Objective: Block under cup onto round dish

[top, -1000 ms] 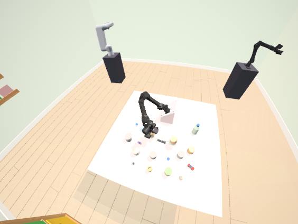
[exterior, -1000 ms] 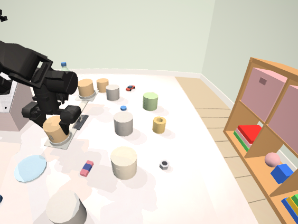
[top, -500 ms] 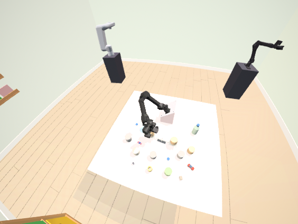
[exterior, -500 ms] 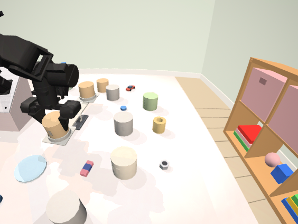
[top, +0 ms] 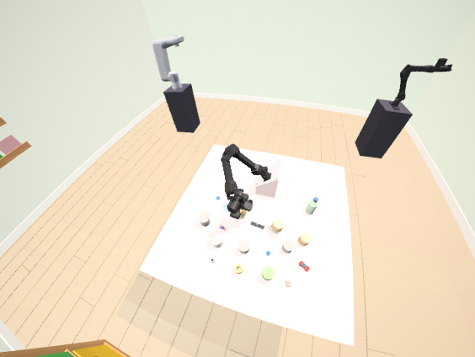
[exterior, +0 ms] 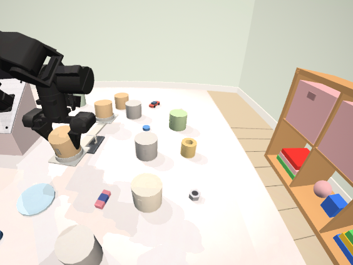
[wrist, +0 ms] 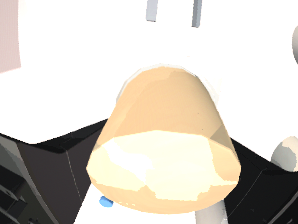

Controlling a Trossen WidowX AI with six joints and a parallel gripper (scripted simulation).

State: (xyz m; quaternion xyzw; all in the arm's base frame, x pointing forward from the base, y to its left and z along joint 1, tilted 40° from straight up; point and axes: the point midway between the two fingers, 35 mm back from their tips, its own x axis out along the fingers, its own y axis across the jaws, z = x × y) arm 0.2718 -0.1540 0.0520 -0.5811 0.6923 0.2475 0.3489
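My gripper tip is 1 cm to the right of the pale block and 1 cm above it. The rest, counted from my gripper tip: pale blue round dish (11 cm to the right, 8 cm below, 8 cm behind); then balance (13 cm to the left, 5 cm below, 3 cm ahead); then pink-blue eraser (11 cm to the right, 11 cm ahead, 8 cm below).
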